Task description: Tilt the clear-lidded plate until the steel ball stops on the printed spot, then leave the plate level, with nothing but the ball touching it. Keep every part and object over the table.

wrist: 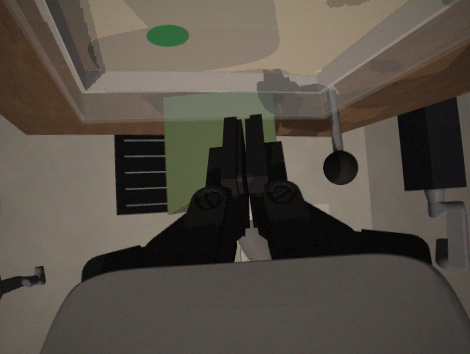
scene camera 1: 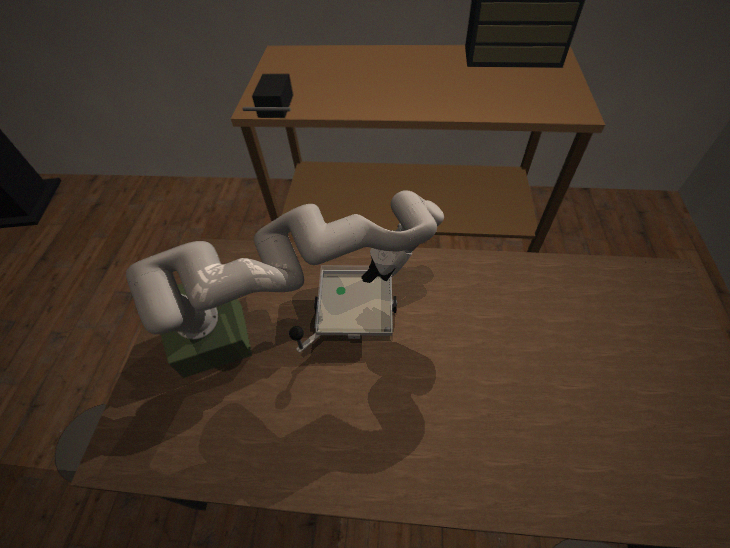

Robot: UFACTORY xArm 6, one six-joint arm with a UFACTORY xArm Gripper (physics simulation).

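Note:
The clear-lidded plate [scene camera 1: 342, 320] [wrist: 210, 81] is a pale shallow square box with clear walls, held between dark side pivots over the table. It looks close to level; a slight tilt cannot be told. The green printed spot [scene camera 1: 340, 290] [wrist: 167, 35] shows on its floor, toward the far left in the scene view. I cannot make out the steel ball in either view. An arm with a black ball knob [scene camera 1: 296, 333] [wrist: 340, 167] sticks out from the plate's near left corner. My gripper [scene camera 1: 367, 278] [wrist: 246, 142] is shut and empty, at the plate's far right part; whether it touches the lid cannot be told.
The robot stands on a green pedestal [scene camera 1: 206, 352] [wrist: 187, 165] left of the plate. The wooden table [scene camera 1: 530, 383] extends to the right and front. Behind it stands a workbench [scene camera 1: 383, 82] with a black box [scene camera 1: 273, 91] and a drawer unit [scene camera 1: 524, 34].

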